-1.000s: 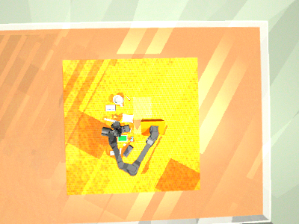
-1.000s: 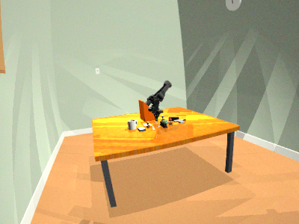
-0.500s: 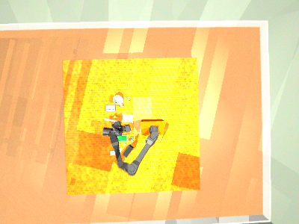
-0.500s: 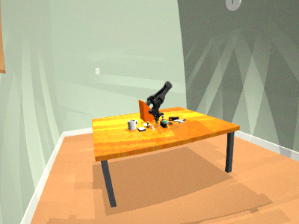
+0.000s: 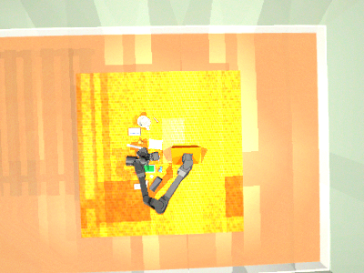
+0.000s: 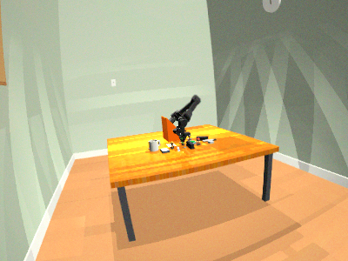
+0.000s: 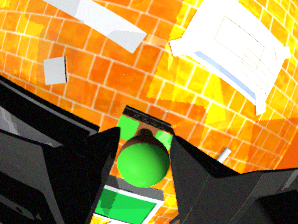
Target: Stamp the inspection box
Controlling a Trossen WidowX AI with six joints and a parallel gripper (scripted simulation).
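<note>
Right now the green-topped stamp is 10 mm below my gripper tip. From my gripper tip the other things lie so: white card (100 mm to the right, 40 mm behind, 30 mm below); then blue-topped stamp (100 mm to the left, 100 mm behind, 10 mm below); then green flat pad (90 mm to the left, 20 mm below, 10 mm behind).
</note>
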